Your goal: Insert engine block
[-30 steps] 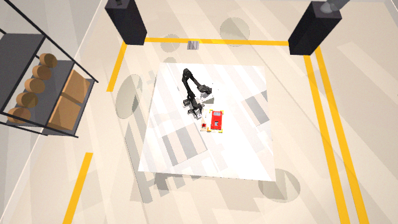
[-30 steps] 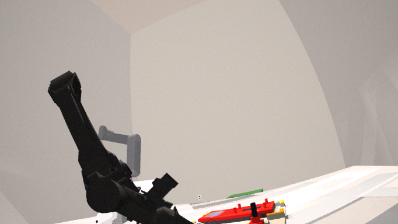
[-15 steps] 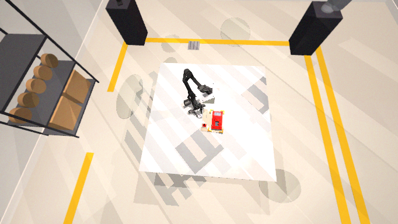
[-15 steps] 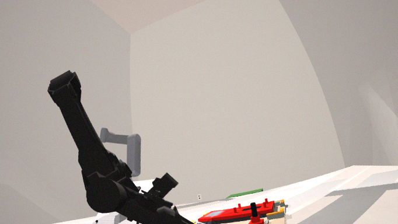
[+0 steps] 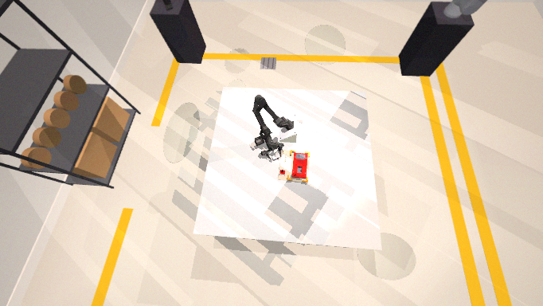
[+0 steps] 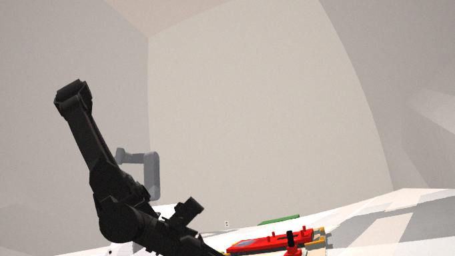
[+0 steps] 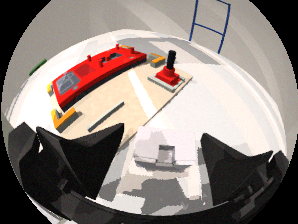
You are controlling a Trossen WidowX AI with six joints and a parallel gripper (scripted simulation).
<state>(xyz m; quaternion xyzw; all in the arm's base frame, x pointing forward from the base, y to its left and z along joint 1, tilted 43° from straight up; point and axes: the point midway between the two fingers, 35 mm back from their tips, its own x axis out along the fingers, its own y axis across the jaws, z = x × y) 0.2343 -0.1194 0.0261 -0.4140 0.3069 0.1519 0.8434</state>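
Now: the grey engine block 20 mm behind my gripper tip and 10 mm to the right of it.
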